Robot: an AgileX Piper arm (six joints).
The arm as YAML. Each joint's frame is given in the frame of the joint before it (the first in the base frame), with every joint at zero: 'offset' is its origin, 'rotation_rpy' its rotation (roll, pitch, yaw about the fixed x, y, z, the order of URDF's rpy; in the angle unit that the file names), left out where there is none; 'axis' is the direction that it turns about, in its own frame. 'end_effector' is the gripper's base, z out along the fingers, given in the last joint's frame.
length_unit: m
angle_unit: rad
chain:
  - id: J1
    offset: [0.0, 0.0, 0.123]
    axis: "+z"
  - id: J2
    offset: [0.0, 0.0, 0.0]
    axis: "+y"
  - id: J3
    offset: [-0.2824, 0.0, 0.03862]
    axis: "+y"
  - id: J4
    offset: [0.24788, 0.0, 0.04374]
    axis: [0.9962, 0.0, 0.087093]
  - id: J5
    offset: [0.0, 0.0, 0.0]
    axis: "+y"
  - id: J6
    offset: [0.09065, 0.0, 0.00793]
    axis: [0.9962, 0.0, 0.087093]
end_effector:
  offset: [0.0, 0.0, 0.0]
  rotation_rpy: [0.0, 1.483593, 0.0]
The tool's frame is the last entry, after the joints.
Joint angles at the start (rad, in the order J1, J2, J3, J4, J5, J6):
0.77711 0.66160 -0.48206 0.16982 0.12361 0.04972
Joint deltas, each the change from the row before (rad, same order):
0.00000 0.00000 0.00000 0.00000 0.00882 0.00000
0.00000 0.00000 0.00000 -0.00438 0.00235 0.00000
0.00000 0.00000 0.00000 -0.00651 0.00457 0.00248
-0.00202 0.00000 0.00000 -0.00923 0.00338 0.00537
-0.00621 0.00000 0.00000 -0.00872 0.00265 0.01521
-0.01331 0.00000 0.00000 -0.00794 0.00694 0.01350
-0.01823 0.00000 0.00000 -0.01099 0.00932 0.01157
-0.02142 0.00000 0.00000 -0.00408 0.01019 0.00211
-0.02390 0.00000 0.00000 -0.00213 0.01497 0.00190
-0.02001 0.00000 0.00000 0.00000 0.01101 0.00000
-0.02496 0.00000 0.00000 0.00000 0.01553 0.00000
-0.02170 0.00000 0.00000 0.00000 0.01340 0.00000
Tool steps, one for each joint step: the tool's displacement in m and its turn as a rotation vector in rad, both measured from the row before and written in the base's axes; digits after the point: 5 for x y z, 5 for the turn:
-0.00022 -0.00003 -0.00077 -0.00600 0.00629 0.00148
-0.00002 -0.00005 -0.00021 -0.00471 -0.00138 0.00079
-0.00006 -0.00008 -0.00041 -0.00605 0.00045 0.00078
0.00020 -0.00030 -0.00031 -0.00522 -0.00028 -0.00188
0.00063 -0.00072 -0.00025 0.00235 0.00639 -0.00856
0.00122 -0.00146 -0.00062 -0.00111 0.00882 -0.01484
0.00165 -0.00204 -0.00083 -0.00615 0.00721 -0.01888
0.00182 -0.00235 -0.00090 -0.00818 0.00632 -0.02037
0.00185 -0.00267 -0.00131 -0.00975 0.01128 -0.02247
0.00151 -0.00224 -0.00096 -0.00680 0.00856 -0.01874
0.00175 -0.00285 -0.00134 -0.00932 0.01229 -0.02317
0.00145 -0.00251 -0.00115 -0.00779 0.01079 -0.02016

